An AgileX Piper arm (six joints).
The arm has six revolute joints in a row. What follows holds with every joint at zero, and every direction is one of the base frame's.
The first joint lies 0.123 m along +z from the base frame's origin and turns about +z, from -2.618 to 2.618 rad.
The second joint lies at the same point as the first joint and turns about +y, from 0 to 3.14 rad.
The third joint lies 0.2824 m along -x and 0.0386 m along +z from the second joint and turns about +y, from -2.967 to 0 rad.
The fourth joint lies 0.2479 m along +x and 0.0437 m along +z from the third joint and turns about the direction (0.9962, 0, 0.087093), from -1.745 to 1.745 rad.
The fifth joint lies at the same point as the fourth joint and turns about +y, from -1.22 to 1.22 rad.
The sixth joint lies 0.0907 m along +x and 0.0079 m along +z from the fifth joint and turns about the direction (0.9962, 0, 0.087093), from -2.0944 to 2.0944 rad.
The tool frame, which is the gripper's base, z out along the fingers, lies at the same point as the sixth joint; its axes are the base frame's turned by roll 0, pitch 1.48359 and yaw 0 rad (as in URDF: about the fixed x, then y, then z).
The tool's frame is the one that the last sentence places.
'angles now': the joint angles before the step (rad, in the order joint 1, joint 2, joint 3, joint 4, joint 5, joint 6). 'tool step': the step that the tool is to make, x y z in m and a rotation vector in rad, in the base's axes. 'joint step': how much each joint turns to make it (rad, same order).
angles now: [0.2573 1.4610 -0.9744 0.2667 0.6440 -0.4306]
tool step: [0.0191 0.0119 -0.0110 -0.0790 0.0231 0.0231]
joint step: [0.0409 0.0965 -0.0705 -0.1187 0.0084 0.0778]
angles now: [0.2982 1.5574 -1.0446 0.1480 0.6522 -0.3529]
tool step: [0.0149 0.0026 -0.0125 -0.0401 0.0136 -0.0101]
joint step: [0.0045 0.0708 -0.0367 -0.0600 -0.0125 0.0441]
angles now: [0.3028 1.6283 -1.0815 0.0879 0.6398 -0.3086]
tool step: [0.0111 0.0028 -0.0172 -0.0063 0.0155 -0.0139]
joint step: [0.0001 0.0646 -0.0112 -0.0086 -0.0377 0.0171]
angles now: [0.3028 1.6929 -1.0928 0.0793 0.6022 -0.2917]
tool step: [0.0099 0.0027 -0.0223 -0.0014 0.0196 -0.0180]
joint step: [-0.0001 0.0716 -0.0021 -0.0005 -0.0512 0.0163]
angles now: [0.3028 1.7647 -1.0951 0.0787 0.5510 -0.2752]
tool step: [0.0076 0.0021 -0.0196 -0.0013 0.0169 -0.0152]
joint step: [0.0000 0.0621 -0.0036 0.0000 -0.0426 0.0137]
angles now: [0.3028 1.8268 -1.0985 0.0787 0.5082 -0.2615]
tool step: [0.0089 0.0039 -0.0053 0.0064 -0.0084 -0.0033]
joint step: [0.0027 0.0372 -0.0304 0.0041 -0.0169 0.0027]
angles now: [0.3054 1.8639 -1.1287 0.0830 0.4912 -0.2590]
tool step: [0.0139 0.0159 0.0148 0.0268 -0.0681 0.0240]
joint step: [0.0279 0.0166 -0.0801 0.0056 -0.0097 -0.0001]
